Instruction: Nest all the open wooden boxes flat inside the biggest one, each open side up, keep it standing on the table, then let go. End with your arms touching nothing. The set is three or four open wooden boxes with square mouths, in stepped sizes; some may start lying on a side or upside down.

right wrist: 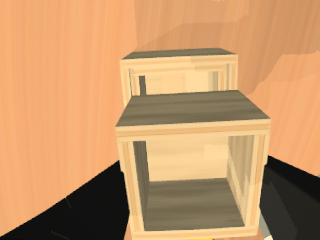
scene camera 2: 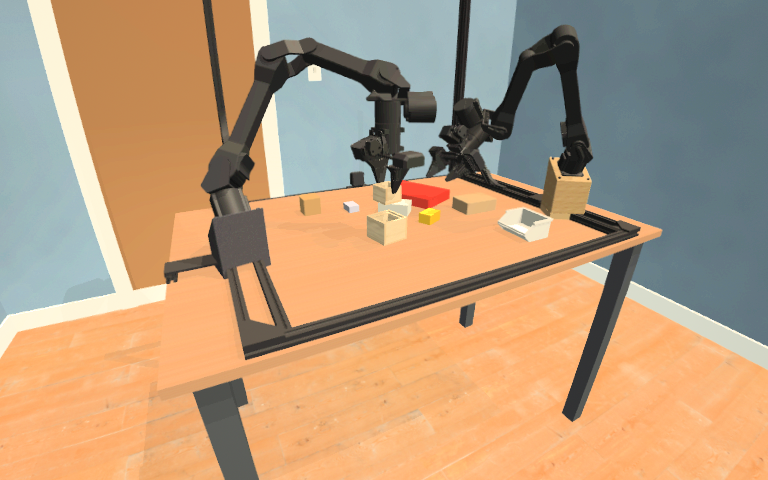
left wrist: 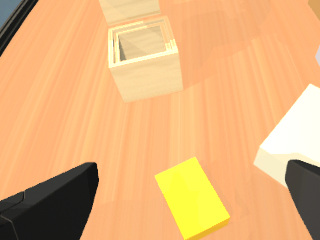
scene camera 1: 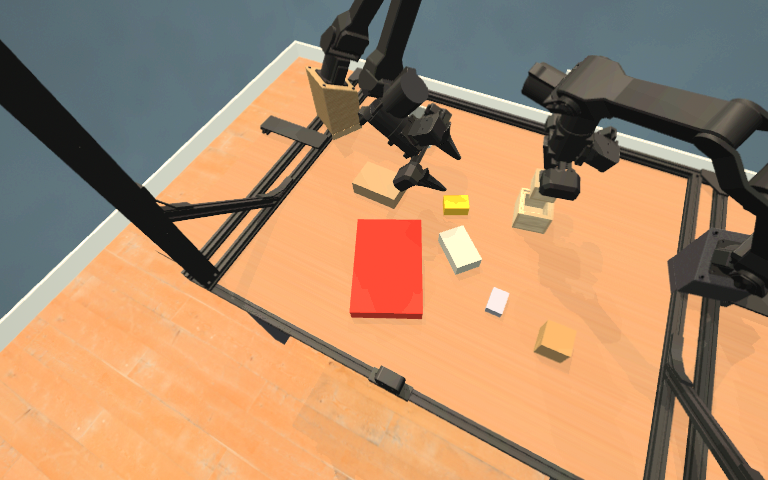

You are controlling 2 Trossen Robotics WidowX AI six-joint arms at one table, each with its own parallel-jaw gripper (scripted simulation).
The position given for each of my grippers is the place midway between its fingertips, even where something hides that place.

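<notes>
My left gripper (scene camera 1: pixel 452 174) is in sight, and so is my right gripper (scene camera 1: pixel 546 184). I can see a biggest wooden box (scene camera 2: pixel 390 232), which also appears in the right wrist view (right wrist: pixel 194 56), in the left wrist view (left wrist: pixel 149 76) and in scene camera 1 (scene camera 1: pixel 535 223). There is a smallest wooden box (right wrist: pixel 190 158), and a middle-sized wooden box (right wrist: pixel 202 79) that the left wrist view shows too (left wrist: pixel 144 41). A white bin (scene camera 2: pixel 514 220) is here as well, though in the right wrist view it is out of frame, and in the left wrist view the bin is out of frame too. I find a red slab (scene camera 1: pixel 387 276), visible again in scene camera 2 (scene camera 2: pixel 423 196), along with a cream block (scene camera 1: pixel 462 255) and an orange-tan block (scene camera 1: pixel 554 341).
</notes>
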